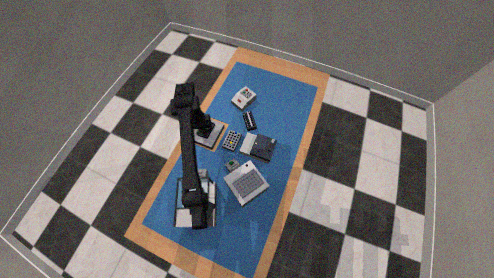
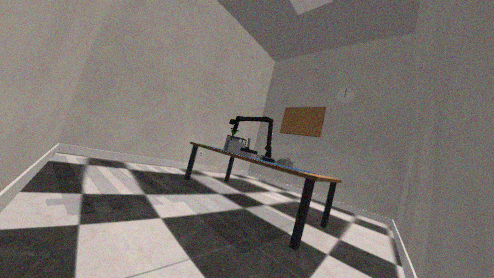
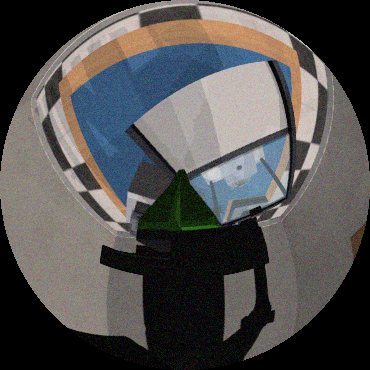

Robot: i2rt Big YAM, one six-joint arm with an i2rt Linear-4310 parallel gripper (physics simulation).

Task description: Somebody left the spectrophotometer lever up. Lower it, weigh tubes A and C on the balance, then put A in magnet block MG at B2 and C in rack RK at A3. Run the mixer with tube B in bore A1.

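Frame: origin at the arm's base, x ahead, y up, z right, level; metres.
Seen in the pictures: gripper, fingertip midpoint: (image 2: 232, 136) (image 3: 181, 173); arm's base, origin of the base link: (image 1: 205, 129).
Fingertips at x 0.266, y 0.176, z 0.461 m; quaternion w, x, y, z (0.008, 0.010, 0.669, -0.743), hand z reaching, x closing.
Offsets run from my fingertips to a thing's top centre. "*": to the spot under its first point. Level surfaces: height alone.
My gripper (image 1: 199, 223) (image 2: 234, 132) (image 3: 181, 173) has green fingers pressed together with nothing between them. It hangs just above the glass-walled balance @(dz -0.054, dx -0.098, dy +0.010 m) (image 1: 177, 198) (image 2: 230, 143) (image 3: 241, 103) at the near left of the blue mat. The balance pan (image 3: 238, 167) shows through the glass below the fingertips. A grey tube rack @(dz -0.459, dx -0.076, dy -0.182 m) (image 1: 227, 144) by the arm's base carries a blue-capped tube @(dz -0.506, dx -0.067, dy -0.158 m) (image 1: 235, 131) and a yellow-capped tube @(dz -0.430, dx -0.067, dy -0.158 m) (image 1: 230, 142). The black magnet block @(dz -0.639, dx -0.024, dy -0.164 m) (image 1: 249, 120) lies behind it. The dark spectrophotometer @(* dz -0.459, dx +0.106, dy -0.132 m) (image 1: 258, 146) sits to the right; its lever is too small to judge. The white mixer @(dz -0.242, dx +0.086, dy -0.022 m) (image 1: 246, 183) lies in front of it.
A white control box @(dz -0.789, dx -0.129, dy -0.142 m) (image 1: 243, 97) with coloured buttons stands at the back. A small grey box with a green button @(* dz -0.290, dx +0.006, dy -0.138 m) (image 1: 232, 165) sits beside the mixer. The arm's base (image 1: 207, 133) stands on a plate at the left edge of the blue mat @(dy -0.213 m) (image 1: 286, 100).
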